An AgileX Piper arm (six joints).
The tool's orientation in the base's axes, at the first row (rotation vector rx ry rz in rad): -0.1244 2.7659 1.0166
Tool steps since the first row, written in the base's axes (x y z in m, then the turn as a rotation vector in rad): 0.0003 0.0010 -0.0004 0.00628 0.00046 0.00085; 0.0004 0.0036 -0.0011 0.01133 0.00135 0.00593; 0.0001 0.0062 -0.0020 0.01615 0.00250 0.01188; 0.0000 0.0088 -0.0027 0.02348 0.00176 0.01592; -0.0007 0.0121 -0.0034 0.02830 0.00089 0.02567; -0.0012 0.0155 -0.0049 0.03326 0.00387 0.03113
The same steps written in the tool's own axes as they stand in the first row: -0.0002 0.0005 0.0010 -0.00632 -0.00002 0.00061; -0.0002 0.0020 0.0032 -0.01233 0.00314 -0.00185; 0.0002 0.0034 0.0055 -0.01830 0.00709 -0.00482; 0.0005 0.0050 0.0077 -0.02630 0.00802 -0.00721; 0.0012 0.0072 0.0103 -0.03303 0.01283 -0.01432; 0.0020 0.0089 0.0135 -0.03905 0.01784 -0.01572
